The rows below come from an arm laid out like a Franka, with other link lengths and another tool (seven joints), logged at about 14 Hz.
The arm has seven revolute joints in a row. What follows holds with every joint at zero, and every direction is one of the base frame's.
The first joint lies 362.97 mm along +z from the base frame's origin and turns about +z.
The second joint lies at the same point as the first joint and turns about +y.
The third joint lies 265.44 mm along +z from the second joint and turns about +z.
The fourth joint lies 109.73 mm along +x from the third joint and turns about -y.
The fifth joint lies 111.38 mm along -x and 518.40 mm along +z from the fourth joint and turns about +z.
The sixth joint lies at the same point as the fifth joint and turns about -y.
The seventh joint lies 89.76 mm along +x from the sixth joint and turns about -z.
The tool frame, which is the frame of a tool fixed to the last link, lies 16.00 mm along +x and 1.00 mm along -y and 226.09 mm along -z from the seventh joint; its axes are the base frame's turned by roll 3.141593, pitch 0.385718 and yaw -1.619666 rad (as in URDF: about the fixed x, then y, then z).
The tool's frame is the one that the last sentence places.
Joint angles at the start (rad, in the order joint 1, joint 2, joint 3, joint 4, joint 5, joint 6, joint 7):
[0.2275, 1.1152, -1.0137, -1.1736, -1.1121, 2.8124, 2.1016]
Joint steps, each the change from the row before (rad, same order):
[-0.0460, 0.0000, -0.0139, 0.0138, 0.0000, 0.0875, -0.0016]
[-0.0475, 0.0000, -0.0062, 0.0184, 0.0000, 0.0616, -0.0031]
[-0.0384, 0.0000, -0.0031, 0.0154, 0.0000, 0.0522, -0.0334]
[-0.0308, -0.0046, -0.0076, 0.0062, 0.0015, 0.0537, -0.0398]
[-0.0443, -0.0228, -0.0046, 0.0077, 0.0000, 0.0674, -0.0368]
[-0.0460, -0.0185, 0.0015, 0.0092, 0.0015, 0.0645, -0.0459]
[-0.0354, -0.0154, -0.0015, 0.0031, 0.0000, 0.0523, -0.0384]
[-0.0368, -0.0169, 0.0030, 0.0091, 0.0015, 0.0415, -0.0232]
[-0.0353, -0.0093, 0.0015, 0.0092, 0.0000, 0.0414, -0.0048]
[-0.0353, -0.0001, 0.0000, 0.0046, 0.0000, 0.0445, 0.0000]
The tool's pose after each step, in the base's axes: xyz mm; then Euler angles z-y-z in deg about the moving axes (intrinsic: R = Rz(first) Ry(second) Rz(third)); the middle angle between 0 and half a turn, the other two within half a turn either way. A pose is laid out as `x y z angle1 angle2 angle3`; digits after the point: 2 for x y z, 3 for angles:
898.46 -479.81 306.43 -34.108 95.799 -82.901
888.10 -505.05 312.93 -32.999 96.364 -82.165
880.02 -523.14 317.31 -31.791 97.549 -83.102
870.74 -539.61 323.62 -30.573 98.829 -84.309
856.25 -562.48 343.36 -29.126 99.432 -84.524
841.17 -583.30 358.13 -27.632 100.309 -85.160
826.43 -600.76 369.99 -26.566 101.053 -85.939
812.53 -617.03 385.23 -25.776 100.974 -85.936
798.22 -632.34 394.78 -25.016 100.864 -85.333
781.43 -648.85 394.62 -24.357 101.301 -84.597

